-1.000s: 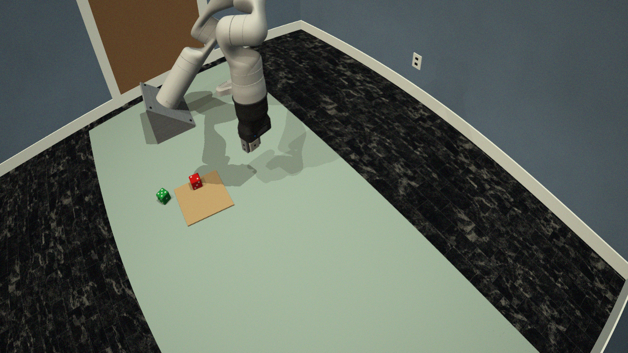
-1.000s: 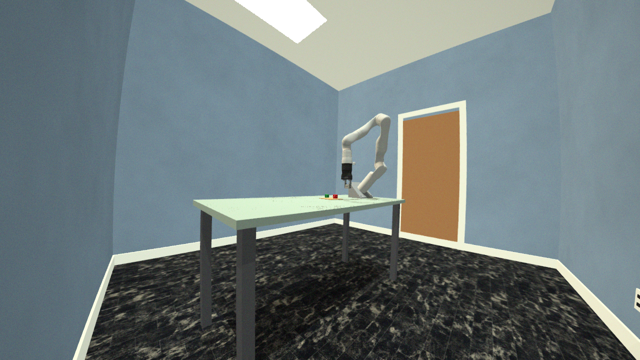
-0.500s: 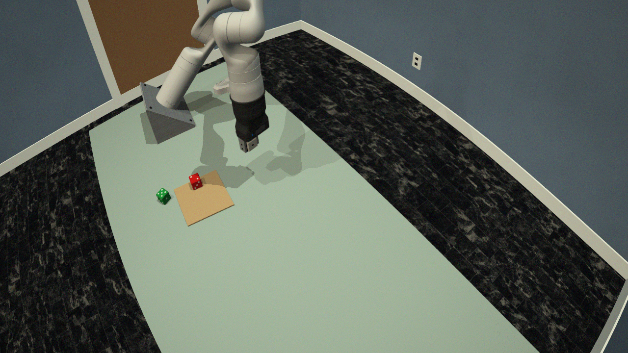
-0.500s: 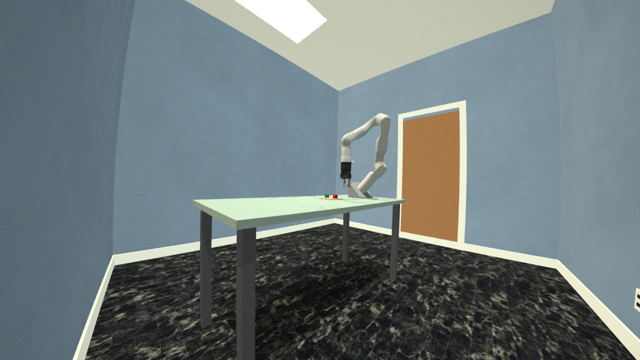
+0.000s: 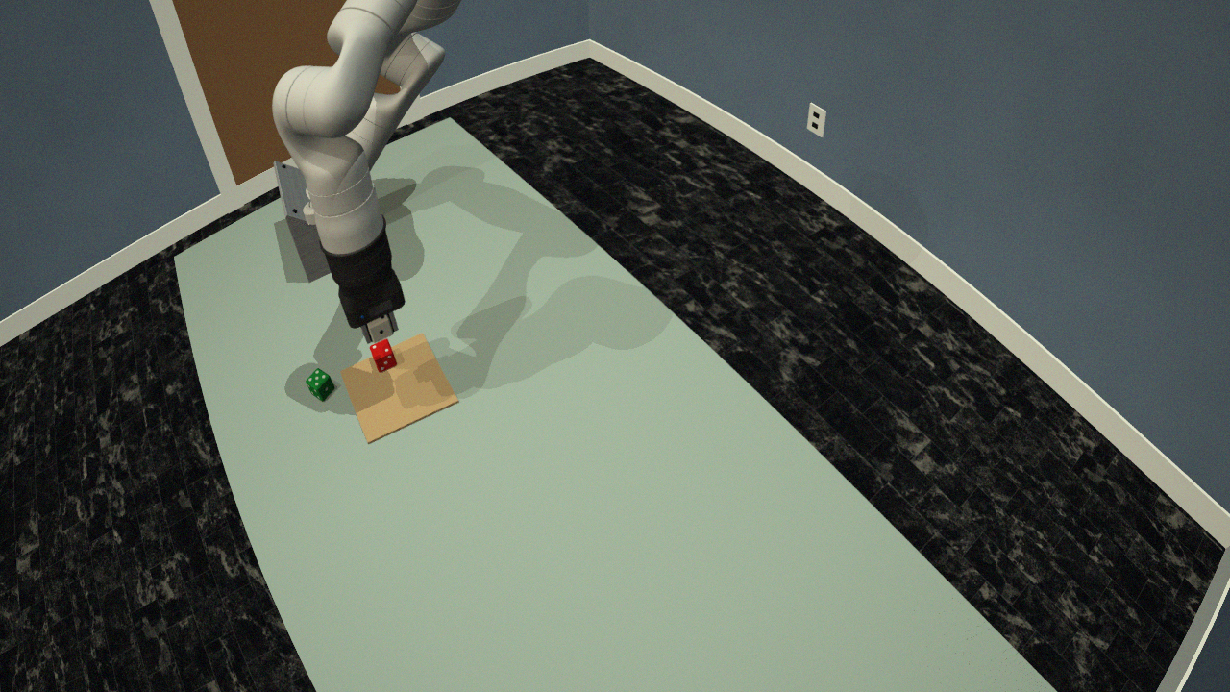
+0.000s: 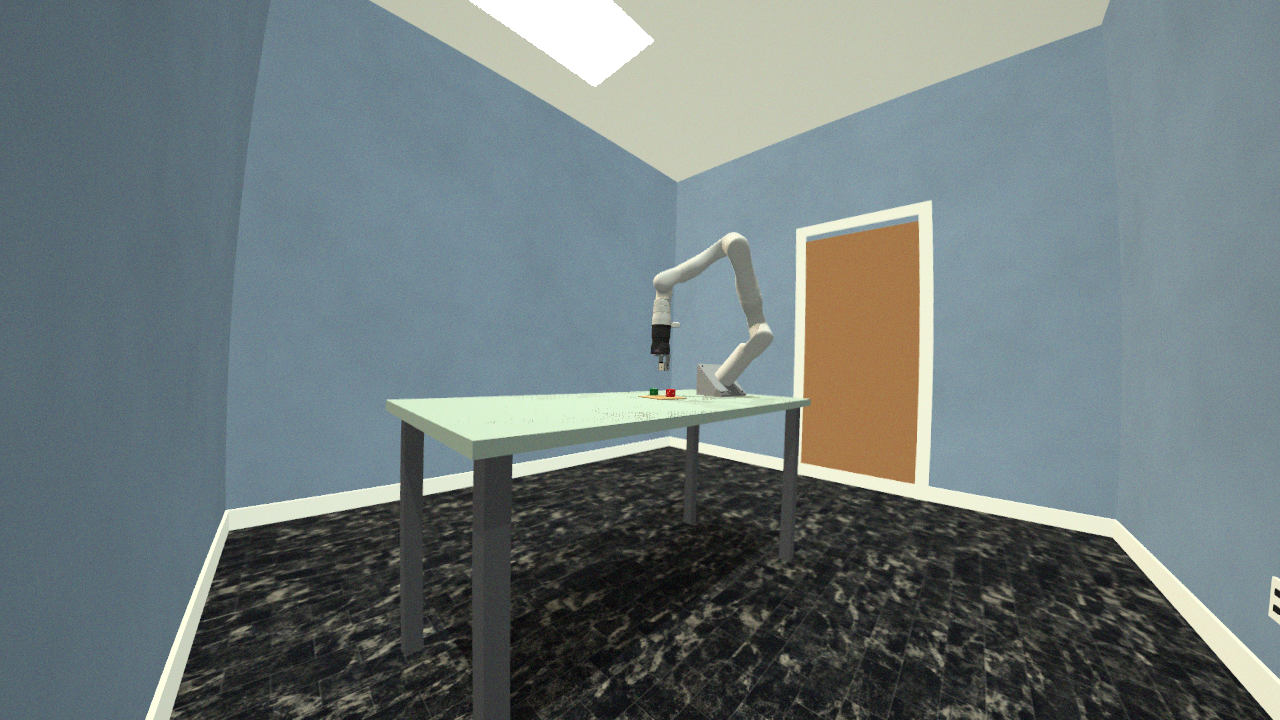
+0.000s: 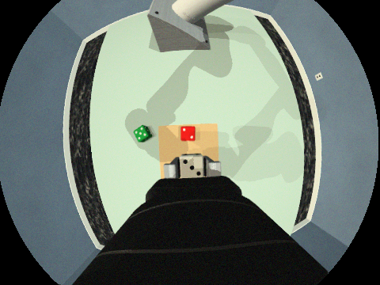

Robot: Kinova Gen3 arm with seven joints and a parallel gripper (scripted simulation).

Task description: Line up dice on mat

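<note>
The tan mat lies 1 cm to the right of my hand and 13 cm below it. Round my hand: green die (5 cm behind, 12 cm to the right, 11 cm below); red die (5 cm behind, 1 cm to the right, 11 cm below); white die (right at my hand).
</note>
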